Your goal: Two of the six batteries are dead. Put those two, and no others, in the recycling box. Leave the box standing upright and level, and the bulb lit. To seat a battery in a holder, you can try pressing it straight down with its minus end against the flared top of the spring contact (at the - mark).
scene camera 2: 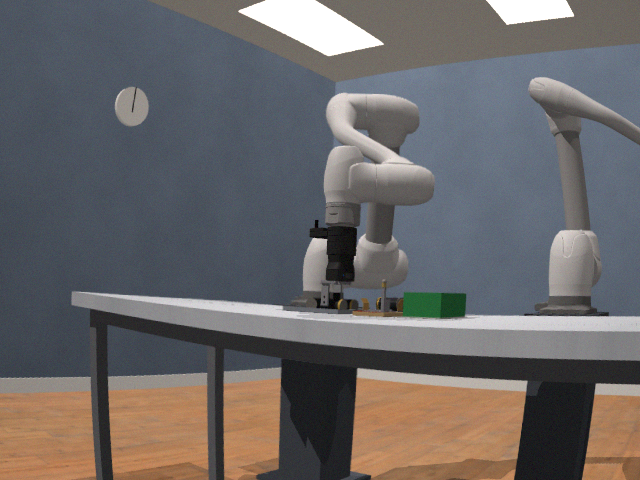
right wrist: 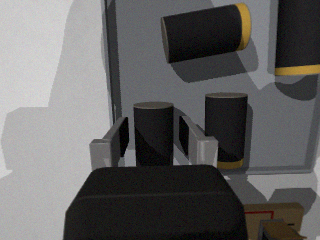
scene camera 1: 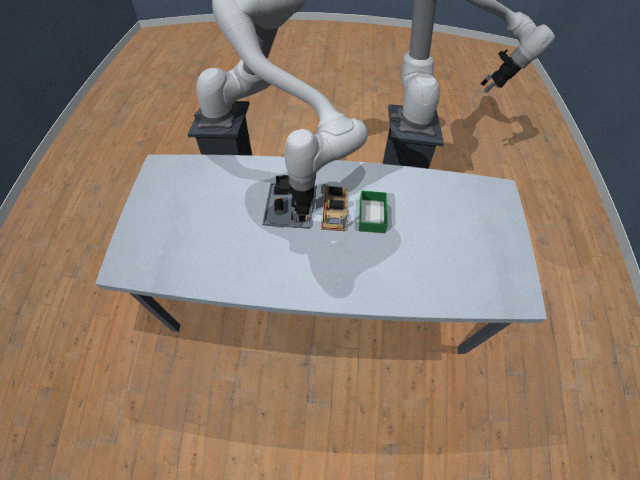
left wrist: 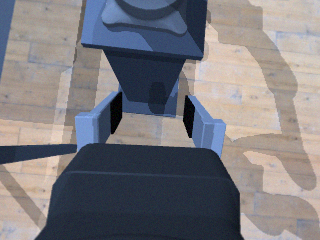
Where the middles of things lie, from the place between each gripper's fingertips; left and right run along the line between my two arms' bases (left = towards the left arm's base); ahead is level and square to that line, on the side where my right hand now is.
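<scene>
Grey tray (right wrist: pixel 137 71): 88 cm to the right of my left hand, 57 cm ahead of it, 26 cm below it. As for the green recycling box (scene camera 2: pixel 415 305), my left hand is 25 cm above it, 56 cm to the left of it and 60 cm short of it.
The green recycling box is 20 mm below my right hand, 30 mm behind it and 290 mm to the left of it. My right hand is 30 mm above the grey tray, 60 mm past it and 40 mm to the left of it.
</scene>
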